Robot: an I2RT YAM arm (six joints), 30 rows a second.
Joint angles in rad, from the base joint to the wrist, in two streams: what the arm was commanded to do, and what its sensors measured. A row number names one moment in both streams.
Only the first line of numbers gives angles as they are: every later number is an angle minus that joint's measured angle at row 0.
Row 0, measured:
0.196 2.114 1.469 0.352 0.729 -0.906
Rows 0 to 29, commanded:
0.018 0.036 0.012 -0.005 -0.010 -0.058
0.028 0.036 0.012 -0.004 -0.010 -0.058
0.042 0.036 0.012 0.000 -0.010 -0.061
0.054 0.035 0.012 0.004 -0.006 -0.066
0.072 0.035 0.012 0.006 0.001 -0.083
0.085 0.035 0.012 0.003 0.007 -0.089
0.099 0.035 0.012 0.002 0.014 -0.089
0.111 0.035 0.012 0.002 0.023 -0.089
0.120 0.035 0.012 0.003 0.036 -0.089
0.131 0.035 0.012 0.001 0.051 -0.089
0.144 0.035 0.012 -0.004 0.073 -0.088
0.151 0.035 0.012 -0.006 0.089 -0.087
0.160 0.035 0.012 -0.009 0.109 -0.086
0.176 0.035 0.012 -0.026 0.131 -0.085
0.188 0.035 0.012 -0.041 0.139 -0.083
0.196 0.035 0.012 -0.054 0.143 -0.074
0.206 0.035 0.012 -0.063 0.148 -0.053
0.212 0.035 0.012 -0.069 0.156 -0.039
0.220 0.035 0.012 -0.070 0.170 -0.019
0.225 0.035 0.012 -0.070 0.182 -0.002
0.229 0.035 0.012 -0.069 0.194 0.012
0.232 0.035 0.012 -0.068 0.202 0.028
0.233 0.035 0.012 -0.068 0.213 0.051
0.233 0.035 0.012 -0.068 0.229 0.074
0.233 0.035 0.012 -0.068 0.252 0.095
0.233 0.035 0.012 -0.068 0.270 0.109
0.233 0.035 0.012 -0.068 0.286 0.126
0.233 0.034 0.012 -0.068 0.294 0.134
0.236 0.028 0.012 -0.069 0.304 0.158
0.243 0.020 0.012 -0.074 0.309 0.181
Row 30, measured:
0.231 0.014 0.004 -0.068 0.247 0.099
